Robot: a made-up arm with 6 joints.
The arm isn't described. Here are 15 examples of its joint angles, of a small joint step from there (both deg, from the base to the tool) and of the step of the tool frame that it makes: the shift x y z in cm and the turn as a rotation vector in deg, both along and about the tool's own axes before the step.
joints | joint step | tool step
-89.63 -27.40 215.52 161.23 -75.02 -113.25 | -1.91 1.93 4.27 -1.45 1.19 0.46 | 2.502 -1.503 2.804 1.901 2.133 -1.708
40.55 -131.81 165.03 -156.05 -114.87 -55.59 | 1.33 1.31 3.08 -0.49 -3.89 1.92 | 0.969 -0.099 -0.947 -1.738 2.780 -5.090
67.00 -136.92 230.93 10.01 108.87 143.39 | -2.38 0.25 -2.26 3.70 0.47 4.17 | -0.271 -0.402 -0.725 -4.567 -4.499 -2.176
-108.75 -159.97 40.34 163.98 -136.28 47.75 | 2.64 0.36 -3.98 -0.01 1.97 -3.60 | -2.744 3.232 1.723 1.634 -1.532 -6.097
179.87 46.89 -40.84 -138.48 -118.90 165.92 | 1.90 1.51 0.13 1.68 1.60 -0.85 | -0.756 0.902 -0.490 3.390 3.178 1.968
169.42 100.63 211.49 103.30 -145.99 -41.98 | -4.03 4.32 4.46 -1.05 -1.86 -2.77 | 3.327 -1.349 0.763 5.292 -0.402 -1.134
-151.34 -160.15 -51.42 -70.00 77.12 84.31 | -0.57 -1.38 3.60 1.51 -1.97 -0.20 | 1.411 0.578 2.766 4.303 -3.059 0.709
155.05 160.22 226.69 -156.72 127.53 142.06 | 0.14 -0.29 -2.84 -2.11 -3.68 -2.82 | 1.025 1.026 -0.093 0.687 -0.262 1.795
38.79 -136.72 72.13 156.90 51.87 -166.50 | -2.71 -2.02 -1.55 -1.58 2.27 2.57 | -1.888 3.527 0.680 -2.707 1.754 4.323
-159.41 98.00 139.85 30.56 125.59 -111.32 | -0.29 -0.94 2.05 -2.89 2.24 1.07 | 1.033 -0.108 1.824 -3.992 0.585 4.858
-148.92 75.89 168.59 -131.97 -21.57 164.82 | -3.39 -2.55 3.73 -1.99 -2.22 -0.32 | 3.364 -5.056 1.604 -2.641 -7.432 -1.578
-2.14 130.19 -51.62 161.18 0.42 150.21 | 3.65 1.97 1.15 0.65 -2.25 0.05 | 2.088 -0.025 0.710 -0.604 -4.125 -1.918
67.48 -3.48 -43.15 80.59 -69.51 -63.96 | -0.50 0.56 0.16 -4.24 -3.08 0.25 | 1.687 -0.169 -0.092 0.933 5.522 -1.225
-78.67 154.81 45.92 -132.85 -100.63 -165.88 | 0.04 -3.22 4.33 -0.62 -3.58 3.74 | 5.228 -5.150 -1.779 -9.246 -8.573 -1.812
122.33 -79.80 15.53 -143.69 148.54 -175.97 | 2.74 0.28 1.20 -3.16 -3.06 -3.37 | -0.810 -2.264 -0.679 -1.161 -3.809 3.682
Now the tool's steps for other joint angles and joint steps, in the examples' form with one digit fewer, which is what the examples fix.
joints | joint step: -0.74 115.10 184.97 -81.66 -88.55 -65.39 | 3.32 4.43 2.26 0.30 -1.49 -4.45
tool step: 4.05 -4.08 -1.24 6.45 3.71 -1.72
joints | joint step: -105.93 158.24 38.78 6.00 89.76 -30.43 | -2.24 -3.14 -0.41 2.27 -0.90 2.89
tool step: 3.57 0.60 1.75 -2.19 -1.55 1.20
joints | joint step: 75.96 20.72 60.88 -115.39 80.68 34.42 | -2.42 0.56 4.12 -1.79 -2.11 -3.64
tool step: 0.97 3.08 0.69 7.59 1.45 1.58
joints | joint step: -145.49 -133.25 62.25 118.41 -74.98 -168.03 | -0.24 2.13 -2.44 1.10 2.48 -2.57
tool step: -2.36 -3.55 -3.30 -1.45 4.83 0.82
